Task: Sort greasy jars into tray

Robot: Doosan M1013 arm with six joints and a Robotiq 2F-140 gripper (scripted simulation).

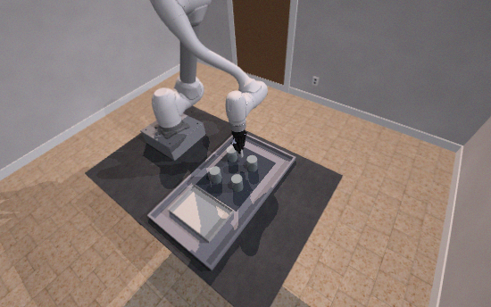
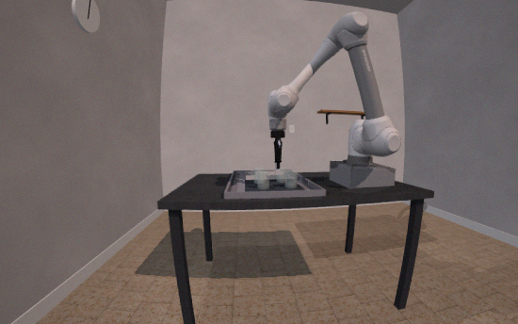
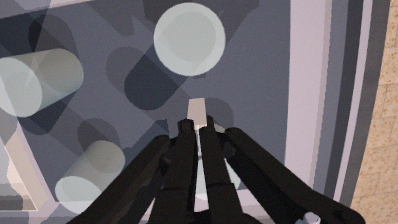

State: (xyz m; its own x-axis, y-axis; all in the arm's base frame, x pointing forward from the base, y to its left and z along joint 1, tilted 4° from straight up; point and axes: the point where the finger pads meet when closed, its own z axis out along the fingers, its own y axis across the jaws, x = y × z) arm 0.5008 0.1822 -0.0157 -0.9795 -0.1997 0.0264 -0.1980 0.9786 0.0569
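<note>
My gripper is now 40 mm short of the dark drying mat, 70 mm to the left of it and 100 mm above it. From my hand the other things lie so: tray: 100 mm ahead, 390 mm to the right, 100 mm below.
</note>
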